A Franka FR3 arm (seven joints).
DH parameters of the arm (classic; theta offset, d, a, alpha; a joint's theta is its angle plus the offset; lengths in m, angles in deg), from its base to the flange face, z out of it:
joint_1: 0 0.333 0 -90
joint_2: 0 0 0 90
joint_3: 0 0.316 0.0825 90
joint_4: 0 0 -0.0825 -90
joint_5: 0 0.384 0 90
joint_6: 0 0 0.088 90
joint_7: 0 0.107 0 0
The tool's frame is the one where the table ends.
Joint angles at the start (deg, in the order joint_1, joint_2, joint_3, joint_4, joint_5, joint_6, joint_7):
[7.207 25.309 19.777 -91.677 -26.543 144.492 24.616]
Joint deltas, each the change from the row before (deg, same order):
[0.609 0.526 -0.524 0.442 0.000 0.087 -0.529]
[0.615 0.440 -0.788 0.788 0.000 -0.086 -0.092]
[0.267 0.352 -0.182 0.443 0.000 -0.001 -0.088]
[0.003 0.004 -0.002 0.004 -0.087 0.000 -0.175]
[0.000 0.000 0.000 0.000 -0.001 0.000 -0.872]
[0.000 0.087 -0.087 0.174 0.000 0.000 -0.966]
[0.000 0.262 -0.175 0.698 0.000 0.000 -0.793]
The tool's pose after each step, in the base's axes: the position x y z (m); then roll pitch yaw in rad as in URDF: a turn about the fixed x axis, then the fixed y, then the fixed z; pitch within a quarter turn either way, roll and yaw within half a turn. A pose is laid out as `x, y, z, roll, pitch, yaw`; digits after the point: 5 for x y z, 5 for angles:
0.65249, 0.29557, 0.44042, 3.06931, -0.55024, 0.31287
0.65588, 0.29512, 0.44067, 3.06434, -0.55366, 0.31285
0.65721, 0.29653, 0.44005, 3.06405, -0.55483, 0.31504
0.65721, 0.29656, 0.44003, 3.06058, -0.55484, 0.32011
0.65721, 0.29656, 0.44003, 3.05118, -0.55354, 0.33796
0.65825, 0.29575, 0.44037, 3.04069, -0.55330, 0.35596
0.66143, 0.29410, 0.44309, 3.03272, -0.55912, 0.36743

